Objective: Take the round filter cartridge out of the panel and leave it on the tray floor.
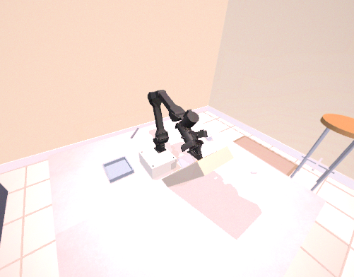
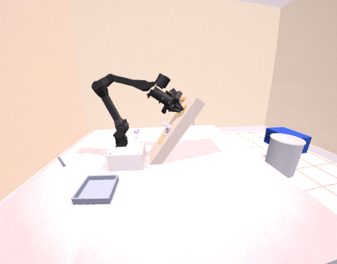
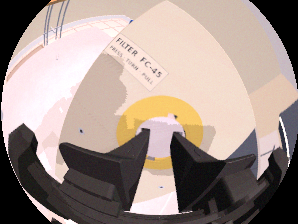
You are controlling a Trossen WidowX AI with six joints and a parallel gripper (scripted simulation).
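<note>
Now: the round filter cartridge 1 cm below my gripper tip and 1 cm ahead of it. From my gripper tip the other things lie so: grey tray (44 cm behind, 27 cm below, 26 cm to the right).
</note>
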